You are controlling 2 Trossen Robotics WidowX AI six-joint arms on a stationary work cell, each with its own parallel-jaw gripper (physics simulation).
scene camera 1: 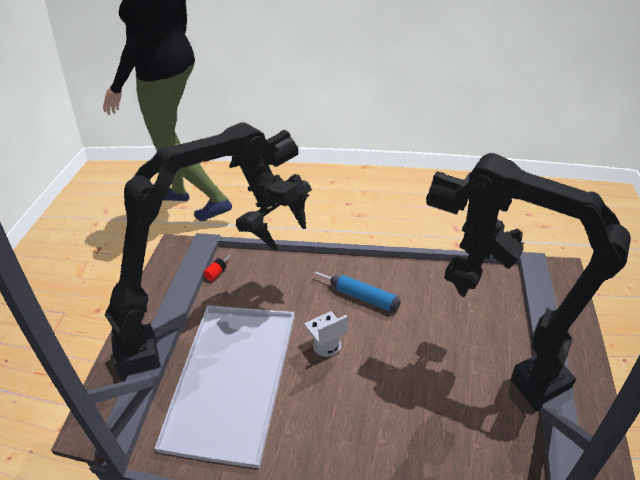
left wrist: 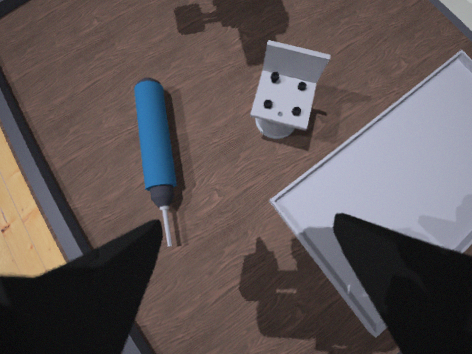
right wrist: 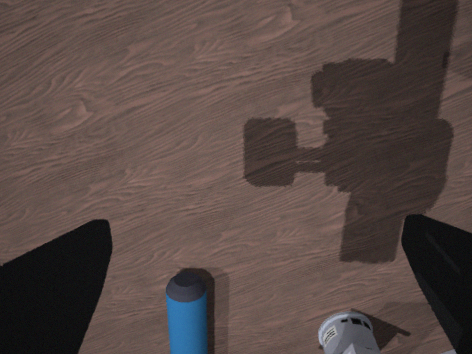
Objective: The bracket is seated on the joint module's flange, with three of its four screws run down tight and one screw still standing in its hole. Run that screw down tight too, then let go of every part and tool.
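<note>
The light grey bracket (scene camera 1: 333, 327) (left wrist: 288, 94) sits on the white joint module (scene camera 1: 326, 349) (left wrist: 273, 129) (right wrist: 347, 336), which stands upright right of the tray in the scene view. In the left wrist view, the far-left black screw (left wrist: 275, 77) looks taller than the near-left screw (left wrist: 268, 104), the far-right screw (left wrist: 302, 86) and the near-right screw (left wrist: 296, 111). The blue driver (scene camera 1: 367, 293) (left wrist: 154, 135) (right wrist: 188, 325) lies on the table behind the module. My left gripper (scene camera 1: 289, 237) (left wrist: 249, 225) is open and empty, above the table's back. My right gripper (scene camera 1: 488, 272) (right wrist: 259, 231) is open and empty, raised at the right.
A white tray (scene camera 1: 232, 403) (left wrist: 380, 165) lies left of the module in the scene view. A red screwdriver (scene camera 1: 212, 271) lies near the back left corner. A grey frame (scene camera 1: 341, 250) runs along the table's back. A person (scene camera 1: 162, 103) is on the floor behind the table.
</note>
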